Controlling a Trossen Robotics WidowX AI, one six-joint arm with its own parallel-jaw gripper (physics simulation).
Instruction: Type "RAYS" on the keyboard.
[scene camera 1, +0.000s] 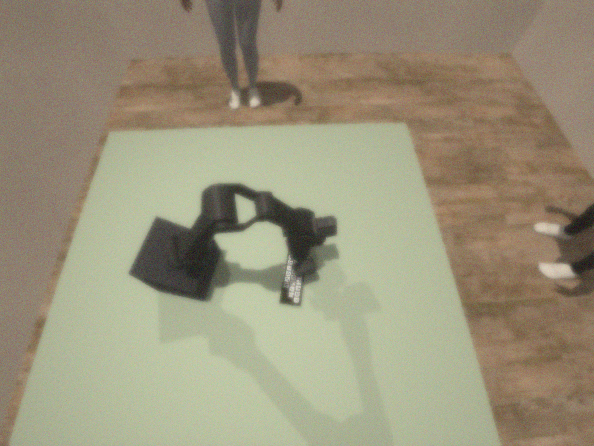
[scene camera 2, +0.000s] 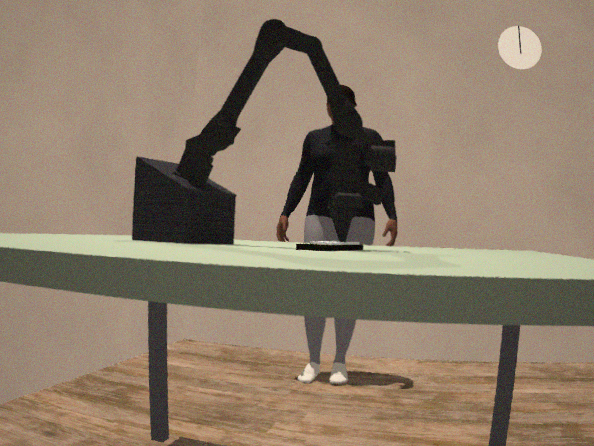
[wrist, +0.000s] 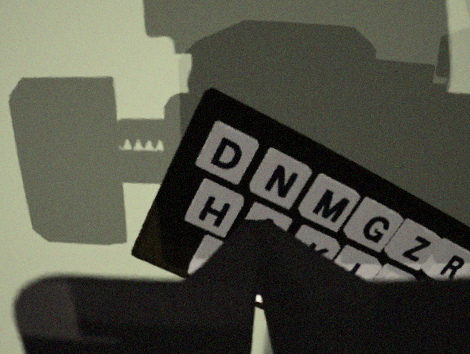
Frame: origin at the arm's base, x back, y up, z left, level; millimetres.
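Seen in the pictures: gripper, fingertip midpoint: (scene camera 1: 296, 255) (wrist: 255, 232); arm's base, origin of the base link: (scene camera 1: 178, 258) (scene camera 2: 189, 177).
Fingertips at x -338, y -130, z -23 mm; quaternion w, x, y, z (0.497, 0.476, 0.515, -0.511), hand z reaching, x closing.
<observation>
Pixels of each thing's middle, then the offset from my fingertips to it.
- black keyboard, body centre: (wrist: 394, 282) (scene camera 2: 332, 245) (scene camera 1: 294, 273) dx +21, dy -4, dz -59 mm
- D, body centre: (wrist: 226, 152) dx -28, dy +2, dz +12 mm
- N, body centre: (wrist: 279, 178) dx -21, dy +2, dz -5 mm
- M, body centre: (wrist: 328, 203) dx -13, dy +2, dz -23 mm
- G, body centre: (wrist: 373, 225) dx -6, dy +2, dz -40 mm
- Z, body centre: (wrist: 412, 245) dx +1, dy +2, dz -57 mm
- R, body centre: (wrist: 448, 262) dx +8, dy +2, dz -74 mm
- H, body centre: (wrist: 214, 208) dx -9, dy +2, dz +14 mm
- K, body centre: (wrist: 310, 251) dx +5, dy +2, dz -20 mm
The black keyboard (scene camera 1: 292, 295) (scene camera 2: 320, 247) (wrist: 172, 222) with pale letter keys lies flat and slanted in the wrist view. Its top row shows D (wrist: 227, 153), N (wrist: 281, 180), M (wrist: 330, 203), G (wrist: 375, 226), Z (wrist: 415, 247) and R (wrist: 452, 267). H (wrist: 214, 209) is below D. My gripper (scene camera 1: 299, 258) (scene camera 2: 342, 240) (wrist: 255, 232) is shut and empty, pointing down, its tips very low over the second row. They cover most of the key between H and K (wrist: 316, 250), whose letter is hidden; contact cannot be told. S and Y do not show legibly.
The keyboard lies on the pale green table (scene camera 1: 165, 165) (scene camera 2: 450, 300), beside the arm's dark base block (scene camera 1: 175, 260) (scene camera 2: 182, 210). One person (scene camera 1: 240, 45) (scene camera 2: 320, 170) stands behind the table. Another person's white shoes (scene camera 1: 557, 270) show at the right. Arm shadows fall around the keyboard.
</observation>
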